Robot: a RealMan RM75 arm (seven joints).
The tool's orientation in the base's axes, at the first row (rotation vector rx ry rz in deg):
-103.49 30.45 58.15
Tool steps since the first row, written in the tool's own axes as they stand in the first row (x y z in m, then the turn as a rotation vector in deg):
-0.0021 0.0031 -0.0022 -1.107 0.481 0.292
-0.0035 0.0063 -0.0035 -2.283 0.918 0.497
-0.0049 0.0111 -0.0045 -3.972 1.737 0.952
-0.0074 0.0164 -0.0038 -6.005 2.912 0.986
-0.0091 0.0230 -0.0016 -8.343 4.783 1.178
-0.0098 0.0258 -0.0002 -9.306 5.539 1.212
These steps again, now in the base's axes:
-0.0025 -0.0035 0.0005 -1.085 -0.038 0.603
-0.0051 -0.0062 0.0002 -2.141 -0.139 1.303
-0.0089 -0.0093 -0.0010 -3.862 -0.226 2.176
-0.0144 -0.0112 -0.0019 -5.861 -0.874 3.225
-0.0211 -0.0123 -0.0044 -8.598 -1.712 4.126
-0.0240 -0.0124 -0.0056 -9.696 -2.091 4.513

